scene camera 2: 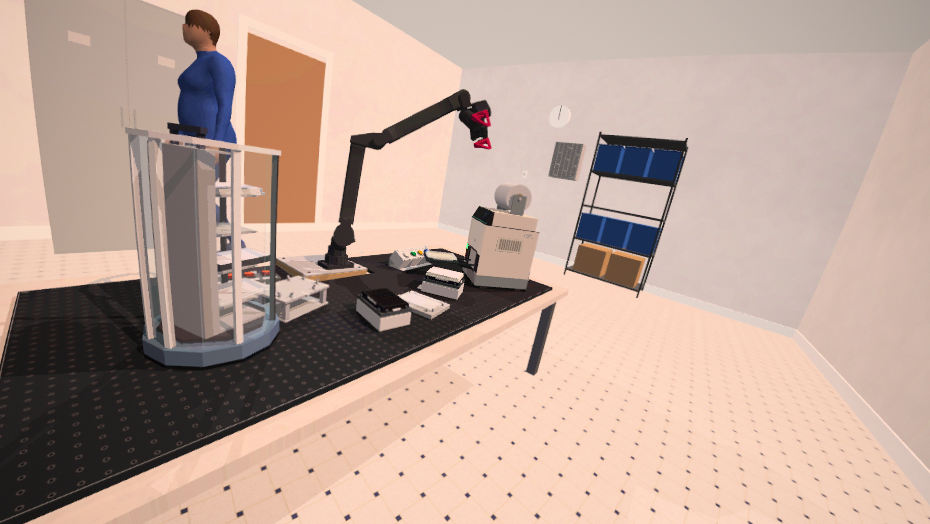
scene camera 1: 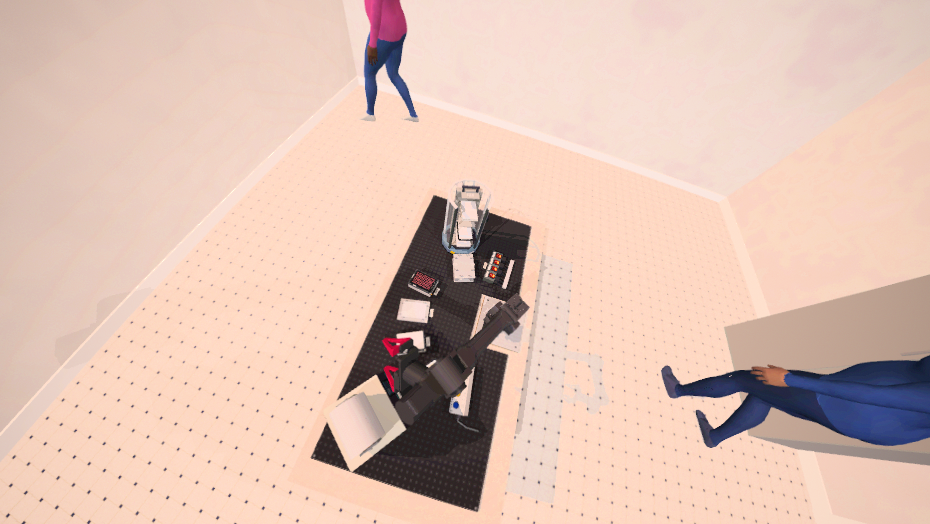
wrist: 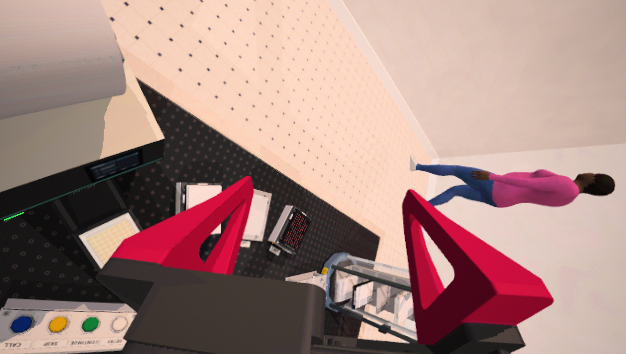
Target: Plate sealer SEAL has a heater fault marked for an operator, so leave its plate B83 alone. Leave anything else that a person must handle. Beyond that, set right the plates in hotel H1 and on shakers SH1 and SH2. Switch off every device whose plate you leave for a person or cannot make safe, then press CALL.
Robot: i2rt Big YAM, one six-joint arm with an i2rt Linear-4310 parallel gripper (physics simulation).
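Seen in the pictures: gripper, between the fingertips: [scene camera 2: 489, 137] [scene camera 1: 384, 353] [wrist: 327, 190]; arm's base, origin of its link: [scene camera 2: 336, 265].
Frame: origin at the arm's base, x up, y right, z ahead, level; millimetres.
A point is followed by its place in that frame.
Note:
My gripper [scene camera 1: 391, 361] @(z 368, x 588, y -374 mm) [scene camera 2: 484, 132] @(z 368, x 588, y -374 mm) [wrist: 327, 190] @(z 368, x 588, y -374 mm) is open and empty, high above the bench beside the plate sealer [scene camera 1: 364, 423] @(z 364, x 432, y -568 mm) [scene camera 2: 501, 253] @(z 455, x 147, y -486 mm) [wrist: 50, 145] @(z 344, x 314, y -521 mm). A pale yellow gridded plate [wrist: 111, 240] @(z 244, x 82, y -387 mm) lies on the sealer's extended tray; a green light glows on the sealer. One box-shaped device [scene camera 2: 443, 290] @(z 411, x 11, y -203 mm) carries a white-topped plate [scene camera 1: 411, 340] [wrist: 203, 200] @(z 394, x 66, y -257 mm). Another carries a dark plate [scene camera 1: 424, 281] @(z 435, x 51, y 88 mm) [scene camera 2: 383, 300] @(z 460, x 51, y 108 mm) [wrist: 296, 230] @(z 442, x 52, y 86 mm) with red wells. Which is SH1 or SH2 is unreadable. The clear-walled hotel [scene camera 2: 195, 351] @(z 448, x 24, y 533 mm) holds plates on several levels. The blue CALL button [scene camera 1: 456, 404] @(z 65, x 55, y -432 mm) [wrist: 22, 324] @(z 67, x 53, y -435 mm) is at the panel's end.
A flat white nest [scene camera 1: 414, 311] @(z 425, x 7, y -79 mm) [scene camera 2: 424, 303] @(z 459, x 7, y -61 mm) [wrist: 258, 215] @(z 435, x 7, y -53 mm) lies between the devices. A white stand [scene camera 1: 463, 267] @(z 257, x 44, y 261 mm) [scene camera 2: 302, 296] @(z 322, x 41, y 274 mm) is beside the hotel, near a strip of red-lit switches [scene camera 1: 494, 267] @(z 78, x 35, y 339 mm). A person in pink [scene camera 1: 387, 22] [wrist: 537, 187] and one in blue [scene camera 1: 846, 397] [scene camera 2: 208, 91] are off the bench.

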